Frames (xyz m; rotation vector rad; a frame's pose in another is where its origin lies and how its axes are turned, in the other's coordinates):
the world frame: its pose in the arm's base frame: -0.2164 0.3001 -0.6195 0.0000 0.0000 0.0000
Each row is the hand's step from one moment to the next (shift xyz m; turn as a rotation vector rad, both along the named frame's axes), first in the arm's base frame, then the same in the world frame.
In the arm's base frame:
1: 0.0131 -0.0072 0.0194 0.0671 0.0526 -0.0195
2: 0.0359 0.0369 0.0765 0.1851 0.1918 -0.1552
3: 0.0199 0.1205 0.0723 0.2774 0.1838 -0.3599
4: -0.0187 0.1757 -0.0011 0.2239 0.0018 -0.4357
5: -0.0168 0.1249 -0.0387 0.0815 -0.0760 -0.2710
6: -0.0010 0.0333 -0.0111 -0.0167 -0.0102 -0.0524
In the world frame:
1: 0.0131 -0.0072 0.0194 0.0671 0.0526 -0.0195
2: 0.0359 0.0369 0.0765 0.1851 0.1918 -0.1552
3: 0.0199 0.1205 0.0723 0.2774 0.1838 -0.3599
4: -0.0187 0.1757 -0.0011 0.2239 0.0018 -0.4357
5: -0.0168 0.1249 -0.0387 0.0815 -0.0760 -0.2710
6: -0.0010 0.0333 -0.0111 -0.0167 -0.0102 -0.0524

